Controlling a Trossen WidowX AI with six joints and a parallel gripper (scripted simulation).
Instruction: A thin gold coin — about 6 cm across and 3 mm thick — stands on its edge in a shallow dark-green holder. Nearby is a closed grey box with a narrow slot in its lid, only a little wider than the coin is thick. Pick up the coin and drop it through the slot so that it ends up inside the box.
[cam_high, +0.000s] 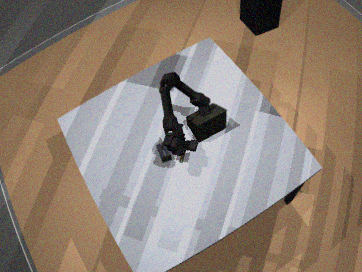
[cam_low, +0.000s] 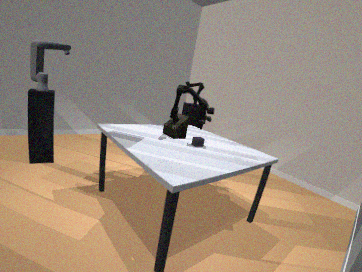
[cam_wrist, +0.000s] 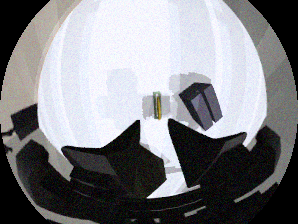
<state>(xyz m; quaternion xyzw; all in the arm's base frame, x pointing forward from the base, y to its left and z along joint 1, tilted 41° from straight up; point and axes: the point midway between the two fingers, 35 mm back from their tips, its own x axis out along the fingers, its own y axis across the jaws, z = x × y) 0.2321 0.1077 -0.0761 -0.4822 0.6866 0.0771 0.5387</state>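
The gold coin lies 100 mm below my gripper tip and 20 mm to the right of it.
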